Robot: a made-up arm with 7 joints. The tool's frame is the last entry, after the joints. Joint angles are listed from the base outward. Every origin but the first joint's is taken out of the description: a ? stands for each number. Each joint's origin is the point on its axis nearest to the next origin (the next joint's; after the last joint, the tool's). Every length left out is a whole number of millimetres.
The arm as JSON. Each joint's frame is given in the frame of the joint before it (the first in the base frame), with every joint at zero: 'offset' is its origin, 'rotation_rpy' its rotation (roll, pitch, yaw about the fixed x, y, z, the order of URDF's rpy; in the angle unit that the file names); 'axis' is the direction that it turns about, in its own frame. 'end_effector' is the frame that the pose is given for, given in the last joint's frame.
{
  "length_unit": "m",
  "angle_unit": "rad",
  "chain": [
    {
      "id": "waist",
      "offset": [
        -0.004,
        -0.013,
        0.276
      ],
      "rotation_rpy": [
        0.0,
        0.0,
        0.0
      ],
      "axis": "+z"
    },
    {
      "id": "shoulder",
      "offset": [
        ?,
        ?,
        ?
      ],
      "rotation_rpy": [
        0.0,
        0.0,
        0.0
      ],
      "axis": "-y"
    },
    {
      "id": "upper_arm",
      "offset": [
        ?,
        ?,
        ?
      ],
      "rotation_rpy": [
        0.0,
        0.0,
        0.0
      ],
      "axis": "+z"
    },
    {
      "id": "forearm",
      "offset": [
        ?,
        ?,
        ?
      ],
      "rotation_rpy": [
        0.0,
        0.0,
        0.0
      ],
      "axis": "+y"
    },
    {
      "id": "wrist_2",
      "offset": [
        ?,
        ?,
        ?
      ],
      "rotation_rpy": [
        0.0,
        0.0,
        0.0
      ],
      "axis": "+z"
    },
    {
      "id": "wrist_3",
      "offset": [
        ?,
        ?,
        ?
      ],
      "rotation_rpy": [
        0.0,
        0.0,
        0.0
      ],
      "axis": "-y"
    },
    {
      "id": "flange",
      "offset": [
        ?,
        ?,
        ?
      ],
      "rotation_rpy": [
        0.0,
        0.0,
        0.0
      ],
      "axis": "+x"
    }
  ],
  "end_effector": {
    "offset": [
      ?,
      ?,
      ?
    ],
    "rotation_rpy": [
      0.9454,
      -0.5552,
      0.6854
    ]
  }
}
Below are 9 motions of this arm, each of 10 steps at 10 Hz.
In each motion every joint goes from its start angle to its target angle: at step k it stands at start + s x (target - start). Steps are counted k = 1, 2, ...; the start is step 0. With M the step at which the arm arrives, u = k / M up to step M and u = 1 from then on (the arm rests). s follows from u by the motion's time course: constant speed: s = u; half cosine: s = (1 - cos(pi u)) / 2; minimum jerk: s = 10 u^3 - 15 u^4 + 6 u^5.
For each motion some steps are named. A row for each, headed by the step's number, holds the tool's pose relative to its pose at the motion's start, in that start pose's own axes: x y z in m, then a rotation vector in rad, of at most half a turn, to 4 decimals.
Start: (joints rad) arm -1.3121 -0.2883 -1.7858 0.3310 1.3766 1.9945 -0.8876
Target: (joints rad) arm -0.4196 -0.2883 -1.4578 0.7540 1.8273 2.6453 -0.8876
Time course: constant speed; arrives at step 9
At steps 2, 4, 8, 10:
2: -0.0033 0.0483 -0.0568 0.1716 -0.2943 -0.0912
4: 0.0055 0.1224 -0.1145 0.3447 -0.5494 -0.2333
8: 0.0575 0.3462 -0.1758 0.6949 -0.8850 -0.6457
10: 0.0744 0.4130 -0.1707 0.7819 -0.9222 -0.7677

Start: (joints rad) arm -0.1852 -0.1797 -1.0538 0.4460 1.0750 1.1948 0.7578
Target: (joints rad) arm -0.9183 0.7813 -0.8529 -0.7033 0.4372 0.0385 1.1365
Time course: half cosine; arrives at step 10
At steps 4, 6, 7, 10:
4: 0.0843 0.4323 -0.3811 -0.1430 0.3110 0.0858
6: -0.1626 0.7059 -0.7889 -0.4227 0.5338 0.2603
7: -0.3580 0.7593 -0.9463 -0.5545 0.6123 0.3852
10: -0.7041 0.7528 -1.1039 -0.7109 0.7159 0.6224

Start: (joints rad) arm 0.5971 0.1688 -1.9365 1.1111 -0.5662 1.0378 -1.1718
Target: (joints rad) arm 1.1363 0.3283 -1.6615 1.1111 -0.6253 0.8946 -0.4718
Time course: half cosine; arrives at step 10
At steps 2, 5, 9, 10:
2: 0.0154 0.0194 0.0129 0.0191 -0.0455 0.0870
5: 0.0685 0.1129 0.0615 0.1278 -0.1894 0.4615
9: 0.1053 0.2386 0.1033 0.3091 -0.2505 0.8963
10: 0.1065 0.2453 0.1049 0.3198 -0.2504 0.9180

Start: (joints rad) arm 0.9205 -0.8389 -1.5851 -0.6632 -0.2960 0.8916 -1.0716
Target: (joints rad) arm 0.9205 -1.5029 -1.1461 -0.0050 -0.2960 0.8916 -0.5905
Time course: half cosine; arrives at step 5
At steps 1, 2, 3, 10:
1: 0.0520 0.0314 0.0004 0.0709 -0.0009 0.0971
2: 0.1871 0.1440 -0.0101 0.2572 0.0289 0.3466
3: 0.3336 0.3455 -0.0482 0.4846 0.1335 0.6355
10: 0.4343 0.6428 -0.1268 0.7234 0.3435 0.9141

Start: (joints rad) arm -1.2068 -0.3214 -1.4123 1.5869 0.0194 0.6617 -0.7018
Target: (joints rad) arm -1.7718 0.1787 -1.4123 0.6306 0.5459 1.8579 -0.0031
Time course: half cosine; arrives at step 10
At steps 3, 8, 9, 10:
3: -0.2047 -0.0094 0.0584 -0.0792 -0.4662 0.3249
8: -0.8470 -0.1747 -0.2186 -0.7511 -1.9220 1.4101
9: -0.8850 -0.1928 -0.2770 -0.8916 -2.0235 1.5186
10: -0.8965 -0.1987 -0.2976 -0.9445 -2.0544 1.5556

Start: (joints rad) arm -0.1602 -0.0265 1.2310 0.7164 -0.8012 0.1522 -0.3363
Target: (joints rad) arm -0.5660 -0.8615 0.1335 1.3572 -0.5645 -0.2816 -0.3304
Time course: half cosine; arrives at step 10
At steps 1, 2, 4, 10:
1: 0.0174 -0.0338 0.0183 0.0399 0.0086 -0.0382
2: 0.0628 -0.1387 0.0651 0.1590 0.0348 -0.1470
4: 0.1535 -0.5647 0.1413 0.6140 0.1414 -0.5009
10: -0.0764 -1.5018 -0.3885 2.0177 0.5098 -1.1514

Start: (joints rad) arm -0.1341 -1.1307 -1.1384 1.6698 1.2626 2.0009 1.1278
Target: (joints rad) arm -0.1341 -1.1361 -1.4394 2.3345 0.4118 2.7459 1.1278
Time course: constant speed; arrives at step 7
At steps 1, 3, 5, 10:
1: 0.0199 0.0349 0.0095 -0.0994 0.1490 0.0685
3: 0.0456 0.1004 0.0227 -0.2794 0.4406 0.1488
5: 0.0556 0.1603 0.0338 -0.4260 0.7103 0.1510
10: 0.0535 0.2171 0.0460 -0.5275 0.9397 0.0797

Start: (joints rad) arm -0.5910 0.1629 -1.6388 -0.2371 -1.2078 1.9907 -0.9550
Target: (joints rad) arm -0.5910 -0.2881 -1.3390 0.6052 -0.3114 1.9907 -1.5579
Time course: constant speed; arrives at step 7
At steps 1, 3, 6, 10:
1: 0.0475 0.0247 0.0266 0.0781 -0.0847 0.0794
3: 0.1425 0.1066 0.0933 0.2364 -0.2212 0.2590
6: 0.2473 0.3131 0.2295 0.4558 -0.3251 0.5884
10: 0.2614 0.4015 0.2817 0.5164 -0.3289 0.7142

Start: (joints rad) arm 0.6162 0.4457 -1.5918 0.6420 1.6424 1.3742 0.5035
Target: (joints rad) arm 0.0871 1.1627 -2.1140 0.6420 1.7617 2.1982 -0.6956
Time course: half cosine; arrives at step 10
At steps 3, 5, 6, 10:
3: 0.1124 0.2178 -0.0938 -0.2800 0.2848 0.3157
5: 0.1640 0.5311 -0.2591 -0.7398 0.5314 0.7864
6: 0.1445 0.6868 -0.3489 -0.9942 0.5647 1.0397
10: 0.0099 0.9963 -0.5279 -1.5249 0.3320 1.5823

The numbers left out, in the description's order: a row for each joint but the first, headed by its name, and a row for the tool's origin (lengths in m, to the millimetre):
shoulder: 0.011 -0.062 0.0
upper_arm: 0.005 0.0 0.713
forearm: 0.04 0.116 0.0
wrist_2: -0.058 0.0 0.465
wrist_3: 0.011 -0.115 0.0
flange: 0.031 0.0 0.097
tool: 0.0 0.006 0.03

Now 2 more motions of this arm.
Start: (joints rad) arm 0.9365 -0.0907 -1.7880 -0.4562 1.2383 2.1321 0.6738
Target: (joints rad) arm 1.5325 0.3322 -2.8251 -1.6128 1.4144 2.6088 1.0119
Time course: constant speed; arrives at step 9
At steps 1, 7, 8, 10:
1: 0.0482 0.0067 -0.0303 0.1179 0.0653 0.1005
7: 0.0967 0.1469 -0.1492 0.8601 0.2196 0.3579
8: 0.0714 0.1820 -0.1580 0.9792 0.1867 0.3563
10: 0.0395 0.2204 -0.1655 1.0937 0.1327 0.3491

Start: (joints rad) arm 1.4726 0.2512 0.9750 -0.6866 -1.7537 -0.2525 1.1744
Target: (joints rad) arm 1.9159 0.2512 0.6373 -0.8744 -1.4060 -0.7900 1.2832
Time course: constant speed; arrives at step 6
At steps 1, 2, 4, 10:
1: 0.0357 -0.0186 0.0303 0.0448 -0.0626 -0.1188
2: 0.0681 -0.0403 0.0594 0.0855 -0.1212 -0.2381
4: 0.1226 -0.0913 0.1136 0.1545 -0.2256 -0.4774
10: 0.1632 -0.1489 0.1614 0.2060 -0.3112 -0.7160

